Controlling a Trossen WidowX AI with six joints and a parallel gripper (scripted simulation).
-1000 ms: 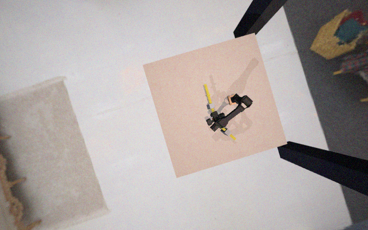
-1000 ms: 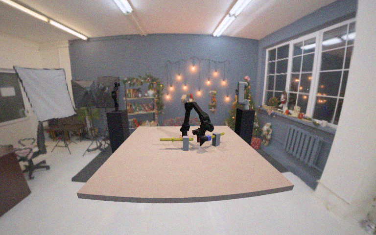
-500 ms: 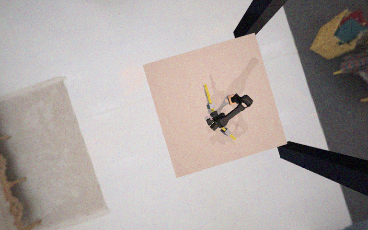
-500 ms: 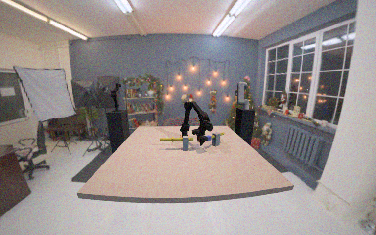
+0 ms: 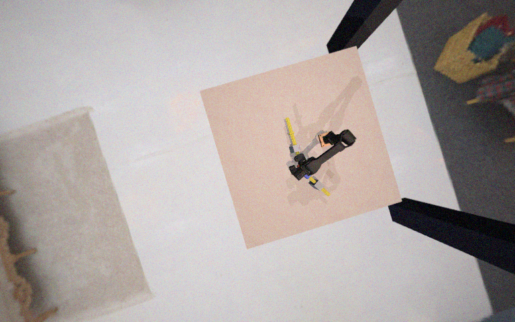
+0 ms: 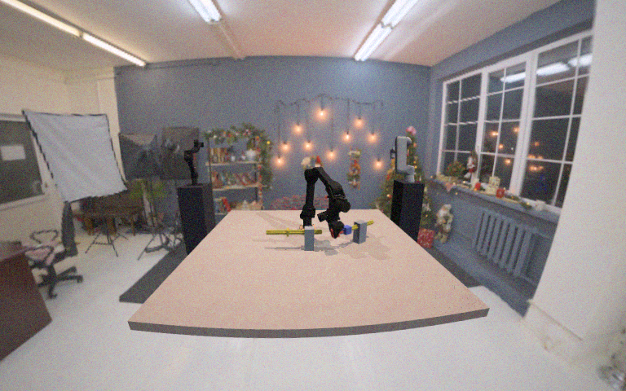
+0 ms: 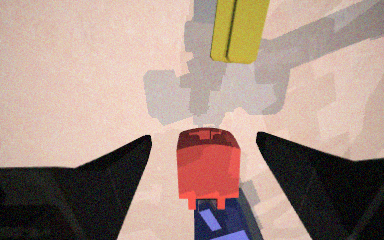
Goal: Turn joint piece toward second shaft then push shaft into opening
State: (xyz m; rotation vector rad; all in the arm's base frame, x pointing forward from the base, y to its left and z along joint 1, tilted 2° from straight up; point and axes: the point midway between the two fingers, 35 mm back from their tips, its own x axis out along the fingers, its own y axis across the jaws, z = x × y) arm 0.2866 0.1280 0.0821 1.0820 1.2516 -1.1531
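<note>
Right now my gripper tip is 2 cm to the right of the red joint piece and 1 cm below it.
</note>
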